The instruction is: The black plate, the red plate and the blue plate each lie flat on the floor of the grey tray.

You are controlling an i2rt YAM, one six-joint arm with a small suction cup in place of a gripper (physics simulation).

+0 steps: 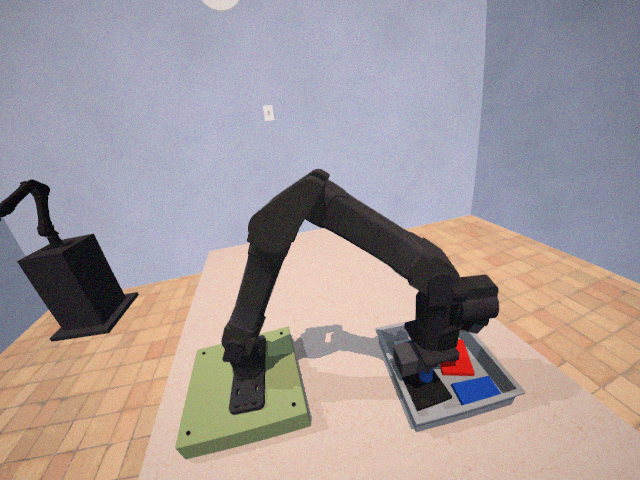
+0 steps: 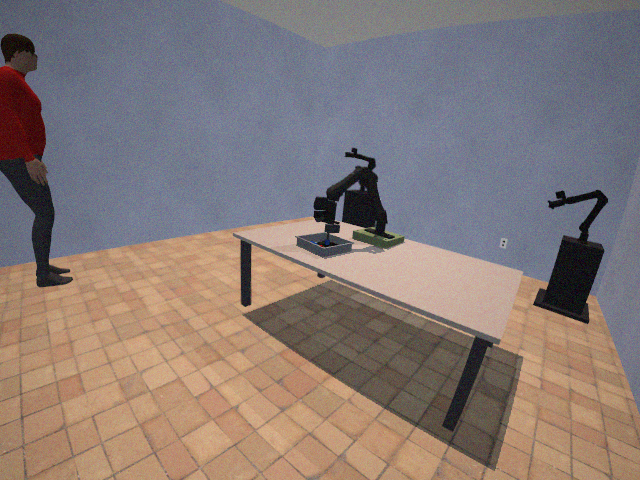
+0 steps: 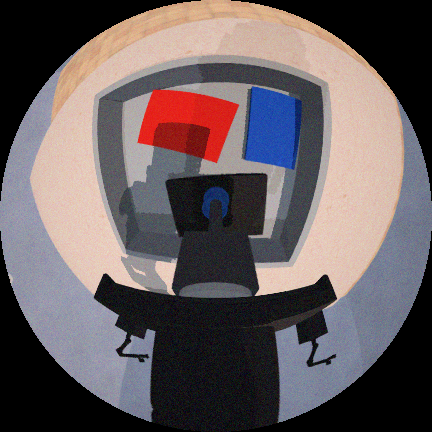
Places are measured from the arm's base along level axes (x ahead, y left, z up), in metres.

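Where they show: end effector, tool point: [image 1: 426, 378] [image 2: 326, 245] [image 3: 215, 193]; arm's base, origin of the base link: [image 1: 250, 371] [image 2: 379, 234].
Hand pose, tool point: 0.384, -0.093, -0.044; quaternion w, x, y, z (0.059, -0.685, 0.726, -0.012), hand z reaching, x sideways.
Observation:
Each offset is from my tool point to the top centre of the thing, as dx, dy, dz.
The grey tray {+0.037, +0.012, +0.046} [image 1: 461, 415] [image 2: 316, 248] [image 3: 109, 160] stands on the table at the right. Three plates lie flat on its floor, apart from one another. They are the black plate {-0.017, -0.002, +0.008} [image 1: 432, 394] [image 3: 252, 201], the red plate {+0.089, +0.030, +0.009} [image 1: 462, 364] [image 3: 181, 109] and the blue plate {+0.081, -0.068, +0.009} [image 1: 475, 390] [image 3: 270, 128]. My gripper, a blue suction cup [image 1: 426, 376] [image 3: 215, 199] [image 2: 328, 239], hangs straight over the middle of the black plate, very close to it. It holds nothing. I cannot tell whether it touches the plate.
The arm stands on a green base plate [image 1: 209, 405] [image 2: 377, 236] left of the tray. The tray's walls rise around the plates. A black stand [image 1: 99, 290] is on the floor at the far left, off the table.

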